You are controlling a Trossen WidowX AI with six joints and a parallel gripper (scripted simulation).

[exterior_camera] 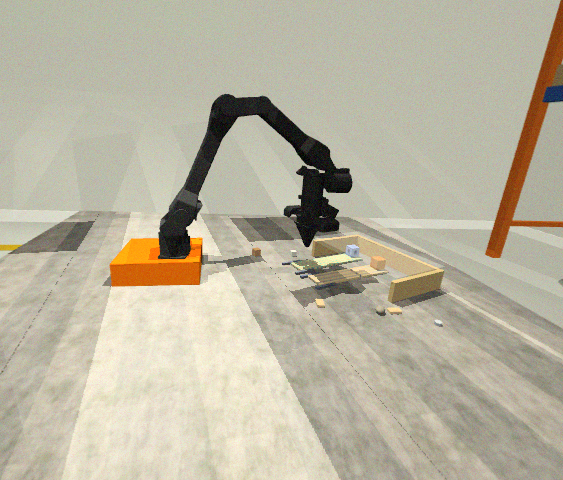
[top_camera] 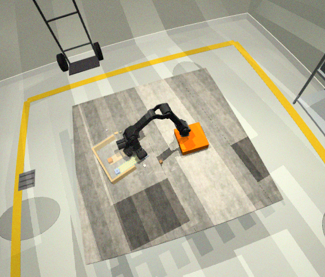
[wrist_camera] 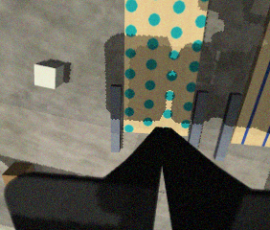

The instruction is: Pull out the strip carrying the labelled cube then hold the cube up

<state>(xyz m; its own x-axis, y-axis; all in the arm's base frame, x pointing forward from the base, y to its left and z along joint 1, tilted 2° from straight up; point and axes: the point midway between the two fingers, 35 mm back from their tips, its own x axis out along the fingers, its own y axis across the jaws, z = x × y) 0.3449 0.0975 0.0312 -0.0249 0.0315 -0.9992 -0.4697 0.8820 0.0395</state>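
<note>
The white block lies 3 cm behind my gripper tip, 8 cm to the left of it and 5 cm below it. Round my gripper tip: brown cube 14 cm behind, 7 cm to the left, 5 cm below.
</note>
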